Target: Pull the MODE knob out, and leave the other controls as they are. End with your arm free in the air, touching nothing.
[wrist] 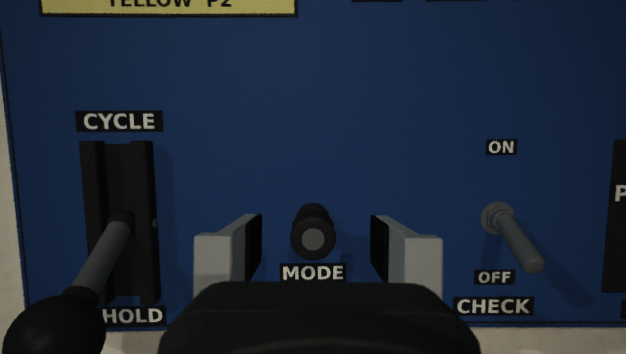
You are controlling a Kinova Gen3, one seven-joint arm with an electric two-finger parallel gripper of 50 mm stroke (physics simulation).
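Frame: origin at the arm's base, x ahead, y left, z up, level; millimetres.
Where they show: gripper, fingertip midpoint: (315,238).
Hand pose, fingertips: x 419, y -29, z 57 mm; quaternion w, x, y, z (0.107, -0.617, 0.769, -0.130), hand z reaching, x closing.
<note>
Each offset is from my fingertips to the centre of the thing. "spot": to the spot under its first point.
The MODE knob @(dz -31, dx +5, dy +0 mm) (313,237), a black round knob with a grey centre, stands out from the blue panel (310,100) a little below the middle of the view, above its MODE label @(dz -88, dx -7, dy +2 mm) (313,273). My gripper (315,238) is open and empty. Its left finger is to the left of the knob and its right finger to the right, with a gap on each side. The fingertips show at about the knob's height; how deep they reach along the knob is hard to tell. Part of the gripper body shows at the bottom.
The CYCLE lever @(dz -48, dx +20, dy +120 mm) (104,255) with its black ball @(dz -20, dx -18, dy +127 mm) (55,325) juts out at the left, beside the left finger. The CHECK toggle switch @(dz -53, dx -16, dy -118 mm) (520,242) sticks out at the right, its tip pointing down. A black plate @(spot: dz -77, dx -27, dy -192 mm) (615,240) shows at the right edge, a yellow label @(spot: dz -14, dx +146, dy +3 mm) (260,7) at the top.
</note>
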